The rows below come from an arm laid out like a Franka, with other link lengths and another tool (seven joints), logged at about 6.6 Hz.
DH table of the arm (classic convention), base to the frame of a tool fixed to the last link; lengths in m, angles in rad. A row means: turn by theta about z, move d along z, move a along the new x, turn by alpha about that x. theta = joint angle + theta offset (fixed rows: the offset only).
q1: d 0.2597  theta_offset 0  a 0  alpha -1.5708
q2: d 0  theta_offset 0  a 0  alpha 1.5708
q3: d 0.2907  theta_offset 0  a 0.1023  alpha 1.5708
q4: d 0  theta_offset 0  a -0.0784  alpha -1.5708
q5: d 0.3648  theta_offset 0  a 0  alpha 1.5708
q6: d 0  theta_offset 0  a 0.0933  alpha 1.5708
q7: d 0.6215  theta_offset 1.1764  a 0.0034  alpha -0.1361
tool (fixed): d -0.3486  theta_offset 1.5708  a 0  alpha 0
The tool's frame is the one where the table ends.
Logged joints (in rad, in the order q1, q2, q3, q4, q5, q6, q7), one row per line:
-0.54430 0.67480 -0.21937 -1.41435 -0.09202 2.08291 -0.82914
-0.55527 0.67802 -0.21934 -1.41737 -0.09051 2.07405 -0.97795
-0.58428 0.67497 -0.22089 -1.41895 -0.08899 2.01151 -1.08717
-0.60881 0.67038 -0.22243 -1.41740 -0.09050 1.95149 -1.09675
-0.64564 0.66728 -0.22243 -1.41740 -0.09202 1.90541 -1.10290
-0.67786 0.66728 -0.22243 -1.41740 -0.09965 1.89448 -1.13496
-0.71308 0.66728 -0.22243 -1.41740 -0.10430 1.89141 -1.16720
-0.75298 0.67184 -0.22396 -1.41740 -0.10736 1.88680 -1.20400
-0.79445 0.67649 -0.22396 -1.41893 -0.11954 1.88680 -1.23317
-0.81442 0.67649 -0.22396 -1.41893 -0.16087 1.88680 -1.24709
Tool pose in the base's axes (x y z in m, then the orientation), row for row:
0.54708 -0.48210 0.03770 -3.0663 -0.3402 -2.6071
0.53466 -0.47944 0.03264 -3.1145 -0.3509 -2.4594
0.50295 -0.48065 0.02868 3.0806 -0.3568 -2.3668
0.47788 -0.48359 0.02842 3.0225 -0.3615 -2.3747
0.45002 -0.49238 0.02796 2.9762 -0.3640 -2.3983
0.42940 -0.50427 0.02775 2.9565 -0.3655 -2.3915
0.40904 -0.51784 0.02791 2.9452 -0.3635 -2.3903
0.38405 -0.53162 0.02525 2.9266 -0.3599 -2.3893
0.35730 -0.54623 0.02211 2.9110 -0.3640 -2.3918
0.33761 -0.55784 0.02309 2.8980 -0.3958 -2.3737
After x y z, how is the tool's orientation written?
As angles about the fixed x, y, z axes (roll, pitch, yaw), in radians.
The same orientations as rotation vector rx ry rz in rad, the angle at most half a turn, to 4 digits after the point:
0.7634 -2.7191 0.2307
0.9473 -2.6486 0.2027
1.0384 -2.5857 0.1111
1.0055 -2.5730 0.0361
0.9573 -2.5713 -0.0285
0.9581 -2.5617 -0.0510
0.9563 -2.5597 -0.0662
0.9523 -2.5570 -0.0915
0.9414 -2.5506 -0.1098
0.9442 -2.5130 -0.1030

